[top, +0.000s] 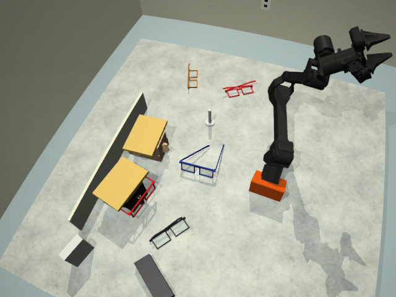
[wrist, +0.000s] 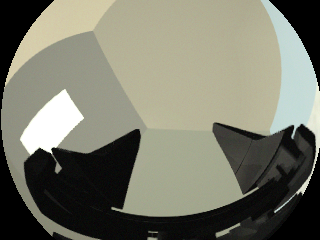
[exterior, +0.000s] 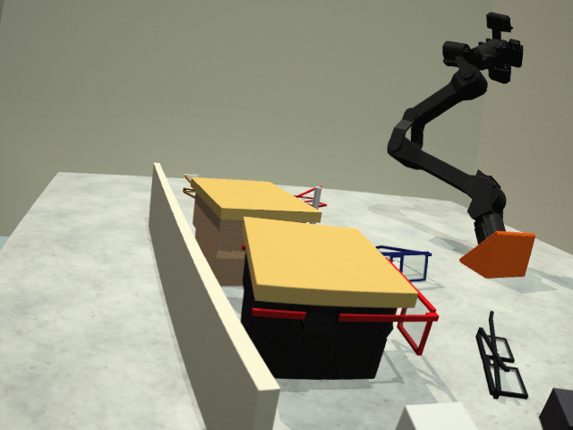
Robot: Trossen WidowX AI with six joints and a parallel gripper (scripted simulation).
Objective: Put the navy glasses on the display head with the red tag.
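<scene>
The grey post lies 53 cm ahead of my gripper tip, 51 cm below it and 7 cm to the left of it. Also, from my gripper tip: black head 67 cm ahead, 50 cm to the left, 48 cm below; dark block 73 cm to the left, 52 cm below, 46 cm ahead; tan head 68 cm ahead, 48 cm below, 28 cm to the left.
</scene>
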